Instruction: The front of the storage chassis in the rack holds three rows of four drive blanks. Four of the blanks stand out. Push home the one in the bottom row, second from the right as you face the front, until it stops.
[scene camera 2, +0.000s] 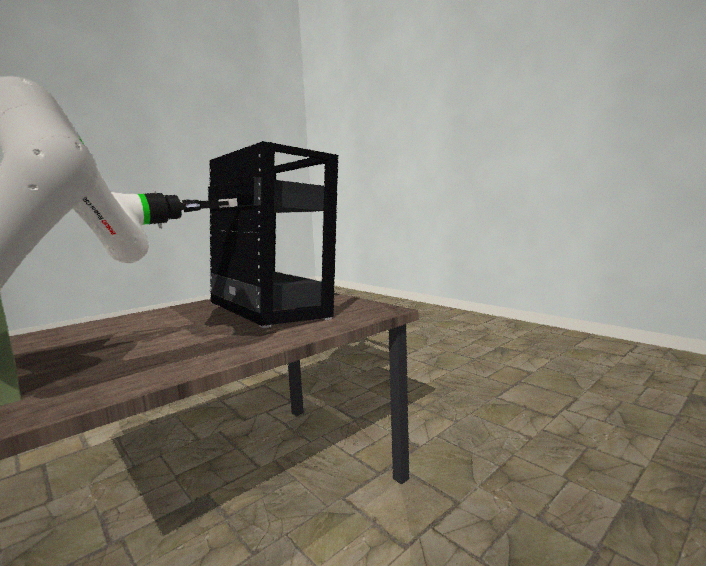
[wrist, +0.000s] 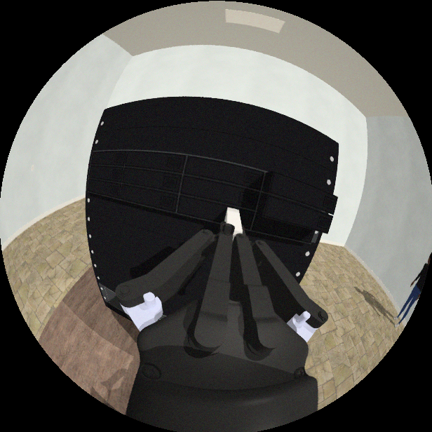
Labels:
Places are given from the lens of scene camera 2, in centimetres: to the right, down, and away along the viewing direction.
my gripper (scene camera 2: 236, 202): -41, -28, 140
black rack (scene camera 2: 243, 280): -39, -1, 143

